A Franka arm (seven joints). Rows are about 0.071 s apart.
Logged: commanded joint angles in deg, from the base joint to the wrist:
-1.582 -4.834 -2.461 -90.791 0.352 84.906 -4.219
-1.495 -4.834 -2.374 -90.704 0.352 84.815 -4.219
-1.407 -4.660 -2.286 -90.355 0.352 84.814 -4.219
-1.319 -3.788 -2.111 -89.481 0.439 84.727 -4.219
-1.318 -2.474 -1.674 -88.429 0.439 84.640 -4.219
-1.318 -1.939 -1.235 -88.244 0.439 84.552 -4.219
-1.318 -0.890 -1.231 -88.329 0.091 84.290 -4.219
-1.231 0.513 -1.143 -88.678 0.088 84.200 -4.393
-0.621 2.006 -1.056 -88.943 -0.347 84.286 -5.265
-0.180 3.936 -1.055 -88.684 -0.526 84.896 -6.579
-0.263 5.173 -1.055 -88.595 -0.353 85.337 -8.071
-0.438 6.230 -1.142 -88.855 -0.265 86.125 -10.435
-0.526 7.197 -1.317 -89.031 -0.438 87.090 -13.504
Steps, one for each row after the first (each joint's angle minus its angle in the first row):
0.087 0.000 0.087 0.087 0.000 -0.091 0.000
0.175 0.174 0.175 0.436 0.000 -0.092 0.000
0.263 1.046 0.350 1.310 0.087 -0.179 0.000
0.264 2.360 0.787 2.362 0.087 -0.266 0.000
0.264 2.895 1.226 2.547 0.087 -0.354 0.000
0.264 3.944 1.230 2.462 -0.261 -0.616 0.000
0.351 5.347 1.318 2.113 -0.264 -0.706 -0.174
0.961 6.840 1.405 1.848 -0.699 -0.620 -1.046
1.402 8.770 1.406 2.107 -0.878 -0.010 -2.360
1.319 10.007 1.406 2.196 -0.705 0.431 -3.852
1.144 11.064 1.319 1.936 -0.617 1.219 -6.216
1.056 12.031 1.144 1.760 -0.790 2.184 -9.285

